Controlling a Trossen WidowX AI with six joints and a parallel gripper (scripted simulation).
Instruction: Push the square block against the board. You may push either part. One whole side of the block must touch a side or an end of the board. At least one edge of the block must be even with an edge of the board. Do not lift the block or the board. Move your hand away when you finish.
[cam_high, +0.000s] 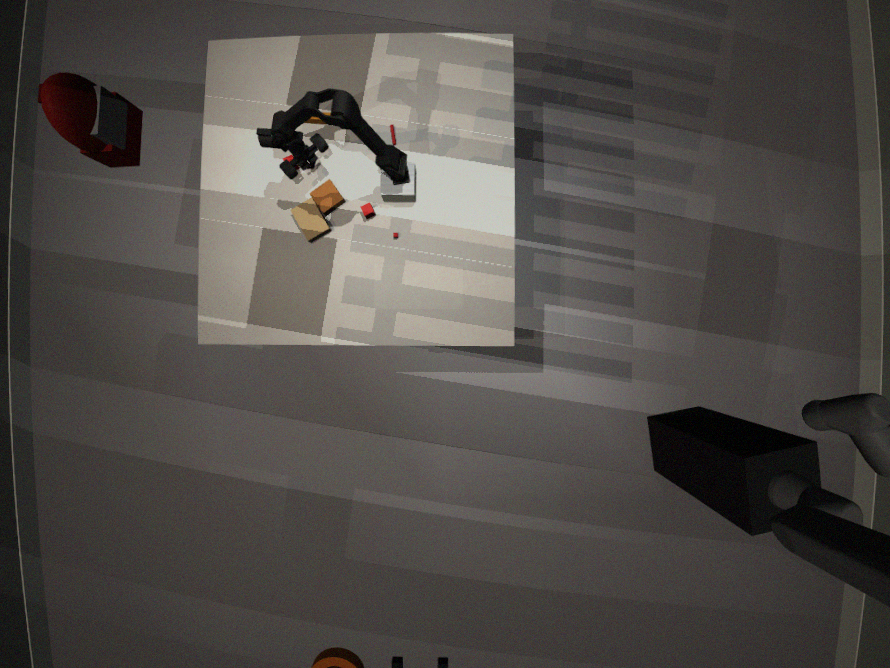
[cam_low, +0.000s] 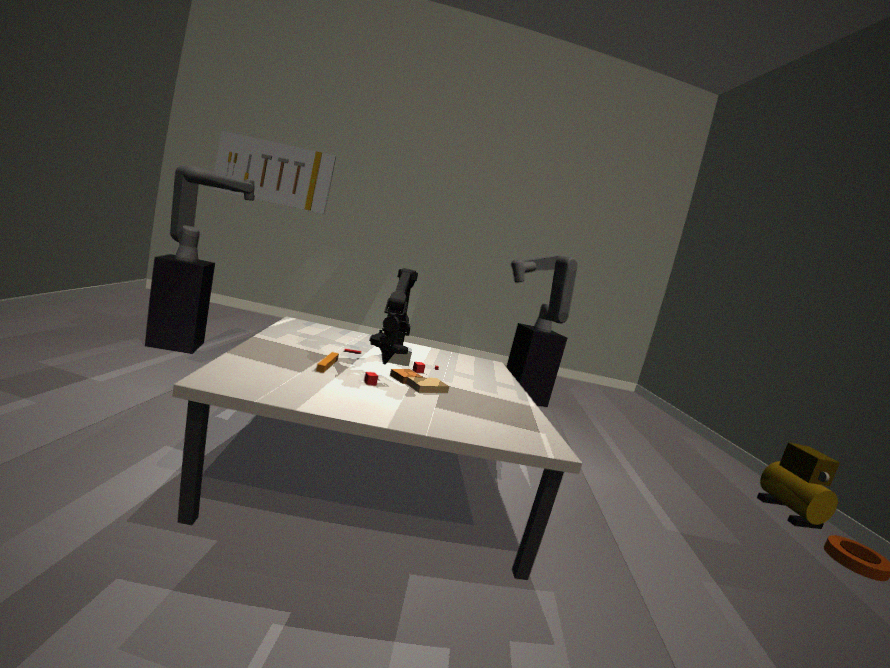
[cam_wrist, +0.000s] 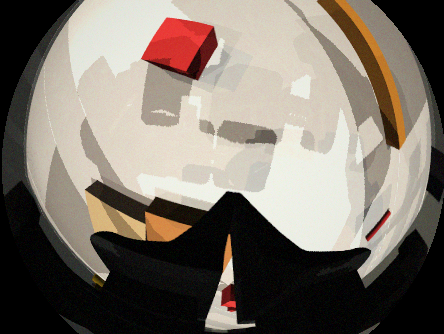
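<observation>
Right now my gripper tip is 3 cm past the orange square block, 11 cm to the right of it and 4 cm above it. From my gripper tip the other things lie so: tan board: 5 cm ahead, 19 cm to the left, 4 cm below; then orange bar: 5 cm behind, 22 cm to the right, 4 cm below; then thin red bar: 33 cm behind, 10 cm to the right, 5 cm below.
</observation>
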